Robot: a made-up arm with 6 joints.
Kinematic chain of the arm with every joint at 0, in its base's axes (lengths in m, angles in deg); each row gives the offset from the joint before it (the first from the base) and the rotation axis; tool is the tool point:
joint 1: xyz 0 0 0.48 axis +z
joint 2: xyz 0 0 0 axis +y
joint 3: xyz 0 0 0.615 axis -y
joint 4: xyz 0 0 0 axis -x
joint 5: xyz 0.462 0 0 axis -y
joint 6: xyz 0 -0.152 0 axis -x
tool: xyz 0 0 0
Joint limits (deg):
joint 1: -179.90..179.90
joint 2: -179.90..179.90
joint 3: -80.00..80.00
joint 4: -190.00..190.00
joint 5: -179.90..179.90
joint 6: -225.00..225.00
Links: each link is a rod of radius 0.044 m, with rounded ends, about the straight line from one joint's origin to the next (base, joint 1, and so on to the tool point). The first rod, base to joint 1, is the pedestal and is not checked.
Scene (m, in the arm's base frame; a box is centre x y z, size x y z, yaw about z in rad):
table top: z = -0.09
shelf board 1: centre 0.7 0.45 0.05 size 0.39 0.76 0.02 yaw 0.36
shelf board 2: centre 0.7 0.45 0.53 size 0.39 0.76 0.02 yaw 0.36
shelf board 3: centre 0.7 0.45 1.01 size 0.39 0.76 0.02 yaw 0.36
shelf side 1: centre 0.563 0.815 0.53 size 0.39 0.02 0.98 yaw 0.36
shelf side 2: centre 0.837 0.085 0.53 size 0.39 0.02 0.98 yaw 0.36
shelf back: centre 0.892 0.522 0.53 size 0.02 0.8 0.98 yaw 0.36
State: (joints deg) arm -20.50 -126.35 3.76 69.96 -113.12 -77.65
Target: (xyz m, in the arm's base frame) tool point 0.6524 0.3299 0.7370
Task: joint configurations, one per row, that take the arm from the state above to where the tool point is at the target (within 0.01 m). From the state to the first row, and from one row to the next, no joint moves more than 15 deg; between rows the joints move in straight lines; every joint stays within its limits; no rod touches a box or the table.
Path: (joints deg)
1: -21.94 -111.49 -2.67 74.42 -121.57 -86.05
2: -23.39 -96.63 -9.11 78.87 -130.01 -94.44
3: -24.83 -81.78 -15.54 83.33 -138.46 -102.84
4: -26.27 -66.92 -21.98 87.78 -146.90 -111.23
5: -27.71 -52.06 -28.41 92.24 -155.35 -119.63
6: -29.16 -37.20 -34.85 96.69 -163.80 -128.02
7: -30.60 -22.34 -41.28 101.15 -172.24 -136.42
8: -15.72 -8.81 -35.79 95.82 -157.46 -121.73
9: -0.84 4.73 -30.30 90.49 -142.68 -107.04
10: 14.05 18.26 -24.80 85.15 -127.90 -92.34
11: 28.93 31.80 -19.31 79.82 -113.12 -77.65

